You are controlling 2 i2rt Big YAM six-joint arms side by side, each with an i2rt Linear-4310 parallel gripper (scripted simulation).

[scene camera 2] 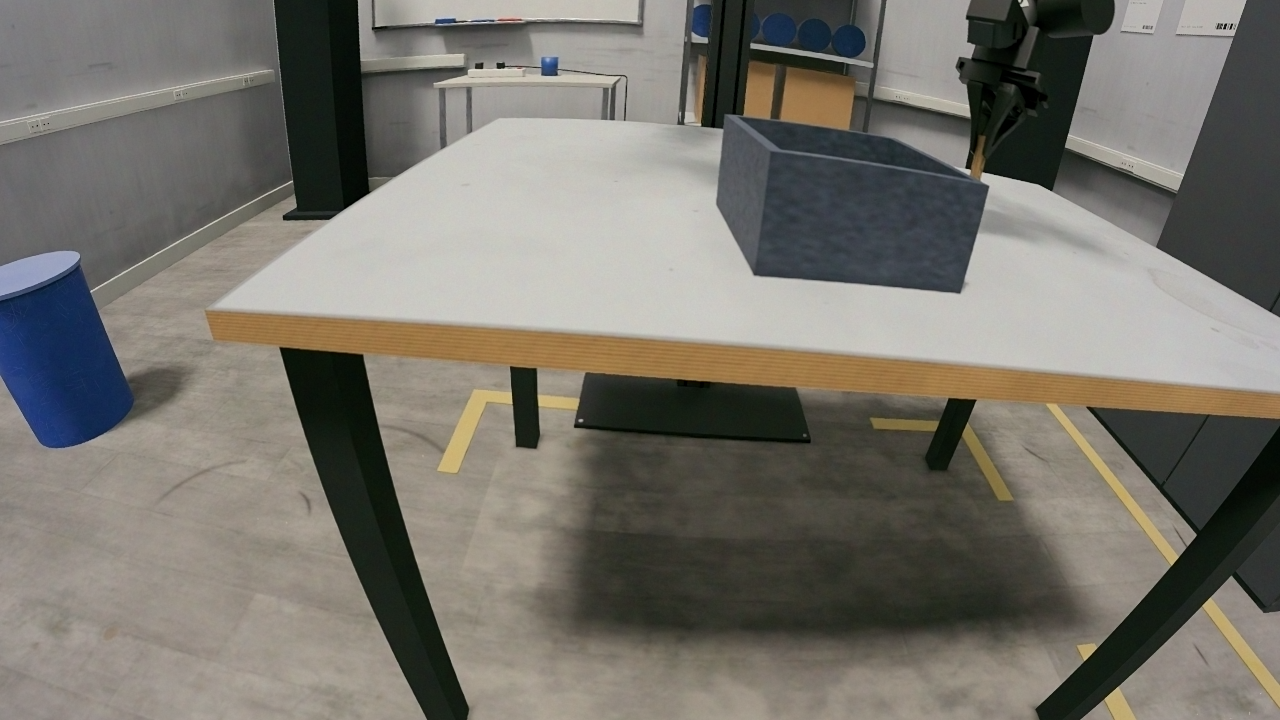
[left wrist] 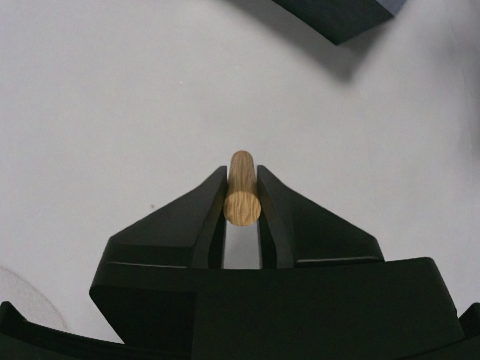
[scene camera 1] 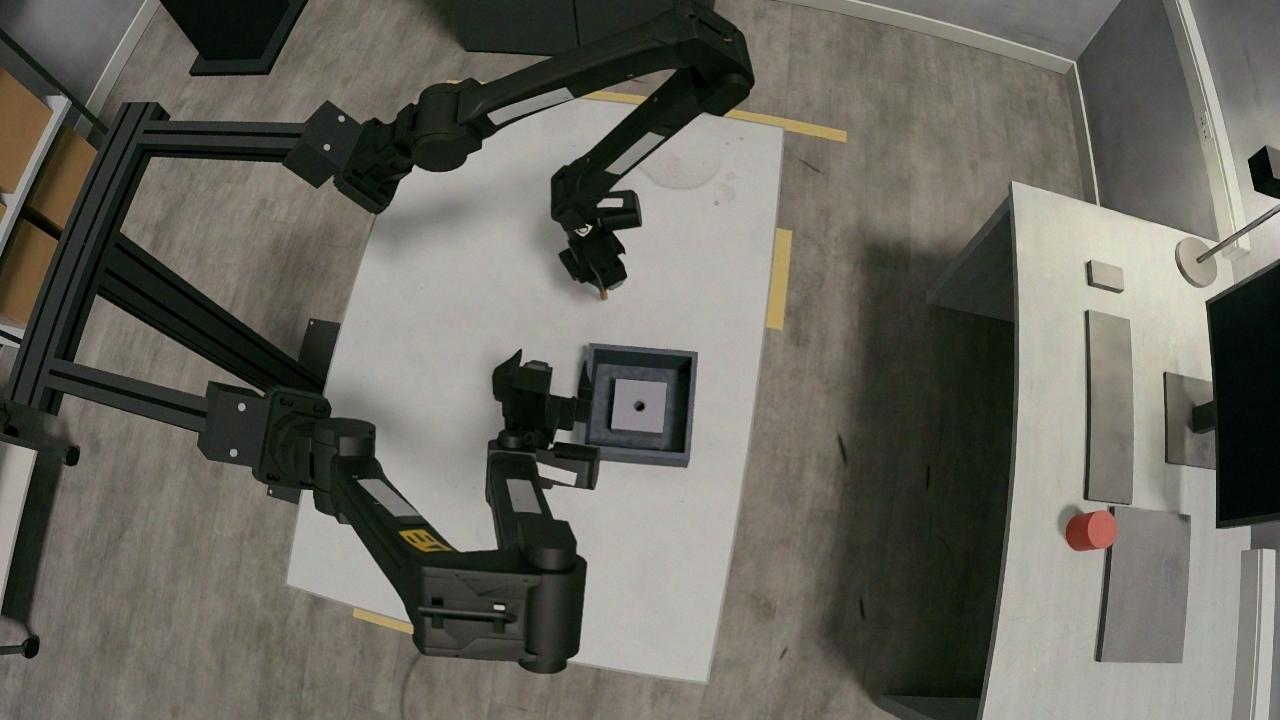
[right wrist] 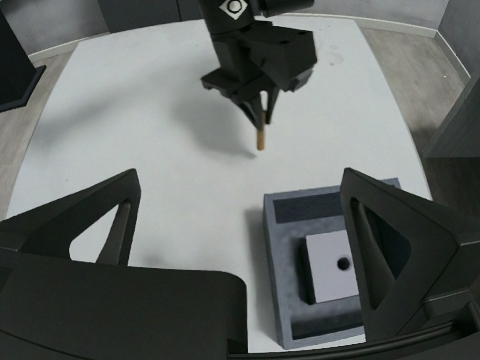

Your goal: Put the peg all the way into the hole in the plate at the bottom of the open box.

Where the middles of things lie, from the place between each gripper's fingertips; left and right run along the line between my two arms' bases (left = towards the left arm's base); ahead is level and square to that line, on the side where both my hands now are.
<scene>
Right now my left hand (scene camera 2: 978, 155) is 19 cm to the left of the dark box (scene camera 2: 809, 211), 10 cm short of it and 8 cm above it. Also, from my left hand: wooden peg (left wrist: 241, 207) 3 cm below.
I see the dark box 290 mm below my right hand (scene camera 1: 553, 357), 120 mm ahead of it and 20 mm to the left of it. From my right hand the other things lie so: wooden peg: 240 mm below, 210 mm to the left, 20 mm ahead.
</scene>
